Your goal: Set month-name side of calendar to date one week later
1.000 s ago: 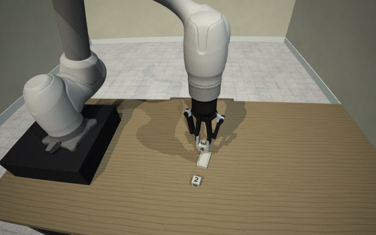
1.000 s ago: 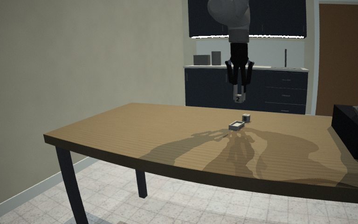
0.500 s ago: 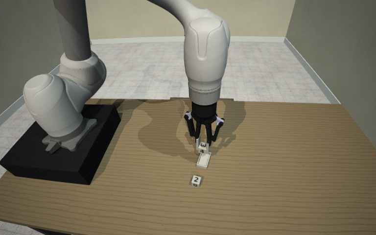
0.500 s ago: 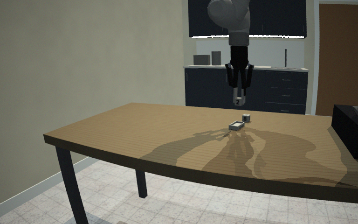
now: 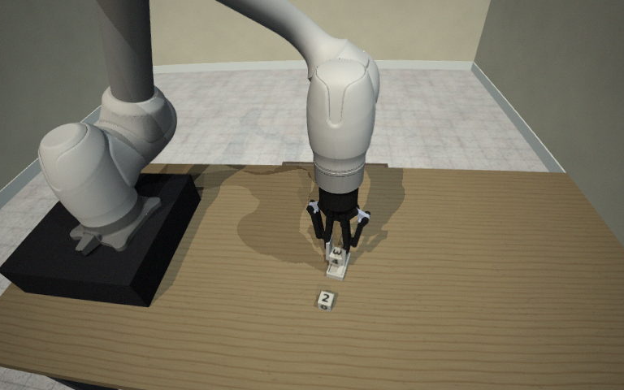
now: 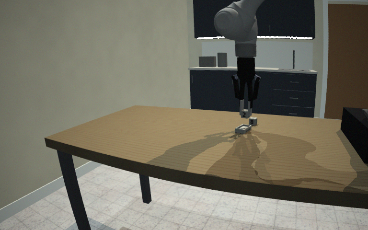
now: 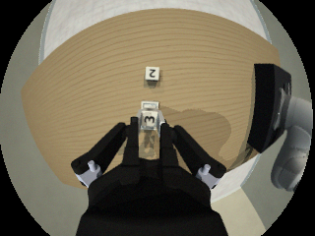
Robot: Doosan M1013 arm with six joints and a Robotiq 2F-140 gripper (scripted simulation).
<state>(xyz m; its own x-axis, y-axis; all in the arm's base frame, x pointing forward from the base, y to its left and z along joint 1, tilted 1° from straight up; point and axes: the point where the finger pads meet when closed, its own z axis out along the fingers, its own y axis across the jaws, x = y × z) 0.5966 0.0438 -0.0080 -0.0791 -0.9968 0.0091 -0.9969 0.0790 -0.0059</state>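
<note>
The white tray lies 20 mm to the left of my hand and 90 mm below it.
</note>
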